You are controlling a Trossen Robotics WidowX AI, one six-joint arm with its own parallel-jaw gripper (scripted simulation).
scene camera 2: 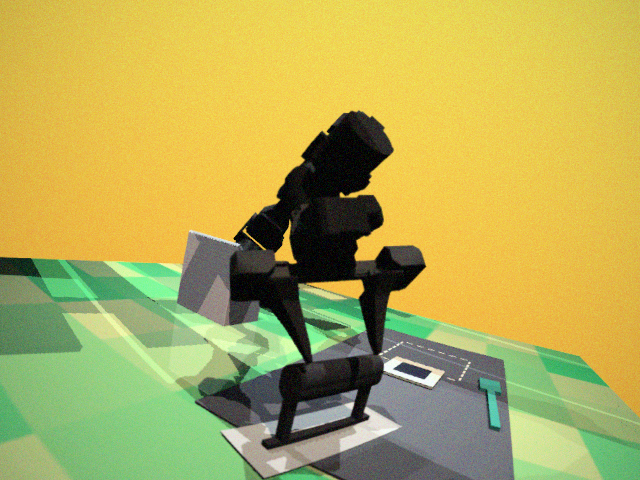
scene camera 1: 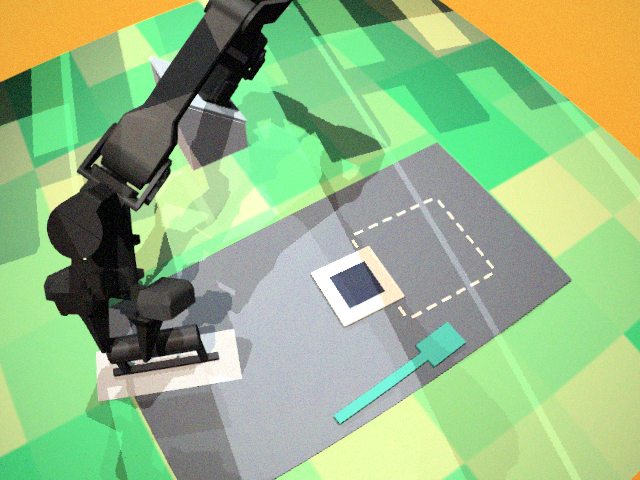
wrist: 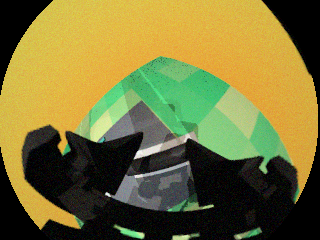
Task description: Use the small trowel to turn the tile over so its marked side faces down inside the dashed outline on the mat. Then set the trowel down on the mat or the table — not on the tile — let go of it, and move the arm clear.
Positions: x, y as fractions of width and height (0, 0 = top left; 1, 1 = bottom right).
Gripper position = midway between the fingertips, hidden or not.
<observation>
The gripper (scene camera 2: 0.54, 0.75) is open, holding nothing. Also in view: a cream tile (scene camera 1: 0.56, 0.60), a teal trowel (scene camera 1: 0.69, 0.72) and a grey mat (scene camera 1: 0.47, 0.76).
The gripper shows as well in scene camera 1 (scene camera 1: 0.20, 0.74) and in the wrist view (wrist: 0.51, 0.58). The grey mat is seen too in scene camera 2 (scene camera 2: 0.70, 0.89) and in the wrist view (wrist: 0.50, 0.80).
</observation>
